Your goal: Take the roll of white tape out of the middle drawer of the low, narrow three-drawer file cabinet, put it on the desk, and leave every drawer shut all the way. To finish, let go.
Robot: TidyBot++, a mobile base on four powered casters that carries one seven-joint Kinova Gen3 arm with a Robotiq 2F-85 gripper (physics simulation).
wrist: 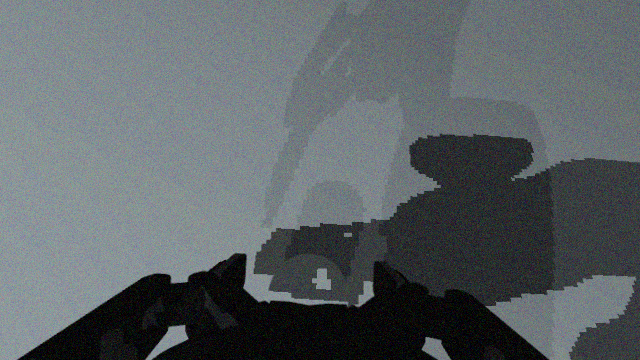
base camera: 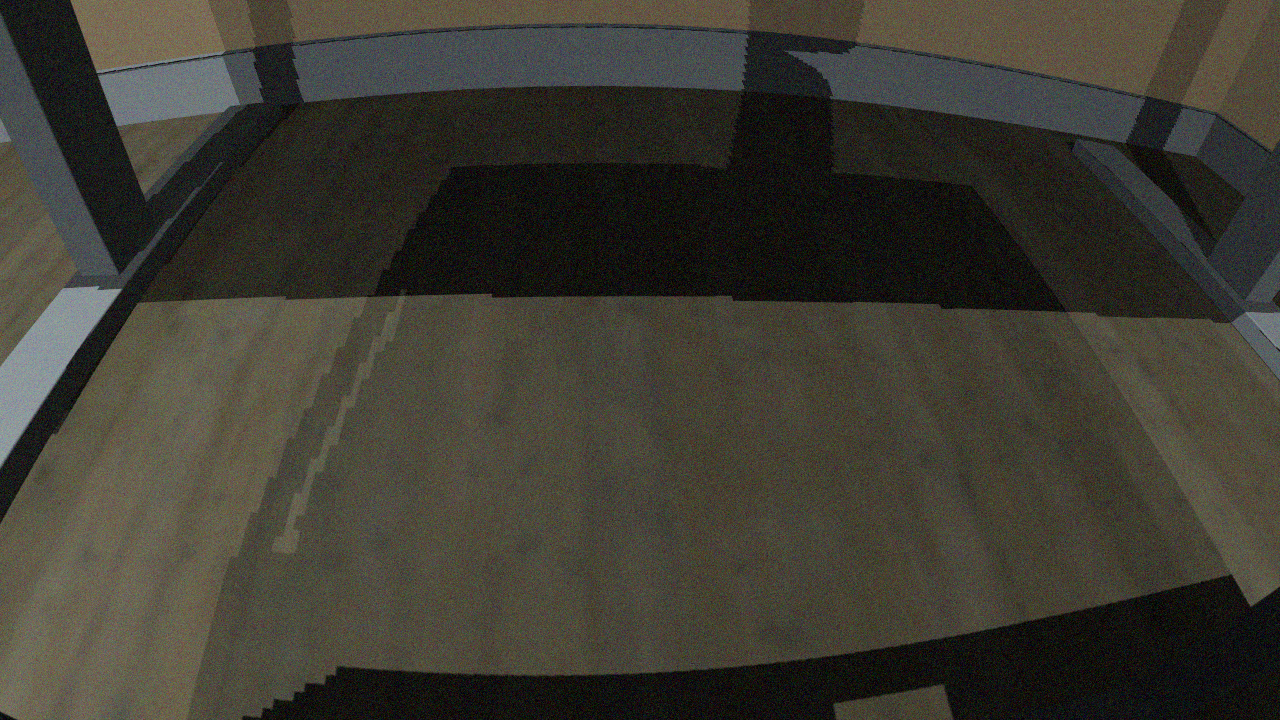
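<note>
The roll of white tape (wrist: 302, 276) shows in the wrist view as a round, shaded disc with a small bright patch, low in the middle. It lies on the pale grey desk top (wrist: 125, 125). My gripper (wrist: 310, 272) is open, its dark fingers standing apart on either side of the tape, with a gap beside each fingertip. The gripper's body hides the near part of the tape. The low three-drawer file cabinet and its drawers do not show in either view, so I cannot tell how the drawers stand.
Dark shadows of the arm and gripper fall across the desk top in the wrist view. In the base view, a grey desk leg (base camera: 53, 152) rises at the left and a grey floor rail (base camera: 1154, 219) runs at the right. A grey baseboard (base camera: 537, 58) lines the wall behind the wooden floor (base camera: 626, 429).
</note>
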